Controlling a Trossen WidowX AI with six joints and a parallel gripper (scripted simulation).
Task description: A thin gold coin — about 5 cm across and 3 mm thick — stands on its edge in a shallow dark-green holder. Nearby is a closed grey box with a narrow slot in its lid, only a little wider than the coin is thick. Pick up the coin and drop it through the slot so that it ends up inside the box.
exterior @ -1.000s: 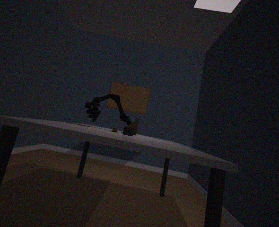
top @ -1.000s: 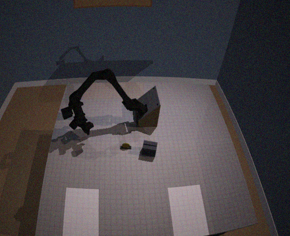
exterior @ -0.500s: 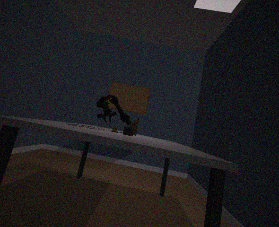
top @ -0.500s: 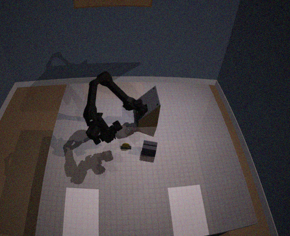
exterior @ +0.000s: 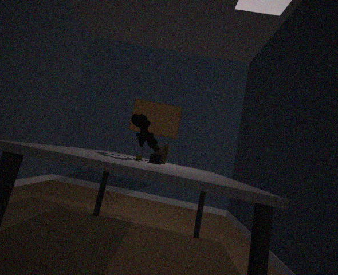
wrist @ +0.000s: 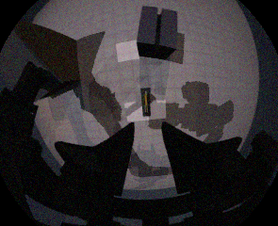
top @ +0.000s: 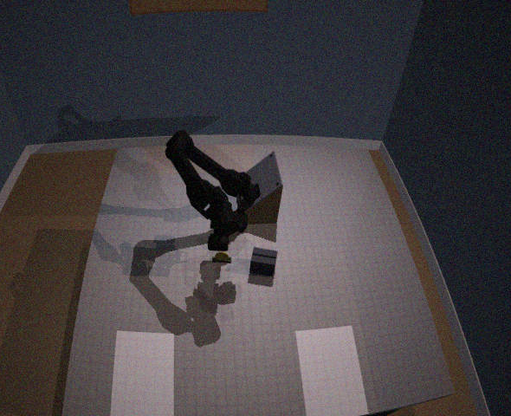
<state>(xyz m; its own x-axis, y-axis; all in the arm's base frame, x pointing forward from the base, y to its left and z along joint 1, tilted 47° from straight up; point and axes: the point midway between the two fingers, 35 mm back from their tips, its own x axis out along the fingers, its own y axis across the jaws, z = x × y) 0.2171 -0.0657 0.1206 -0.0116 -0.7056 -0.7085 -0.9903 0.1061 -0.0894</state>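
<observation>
My gripper tip is 9 cm above the gold coin.
</observation>
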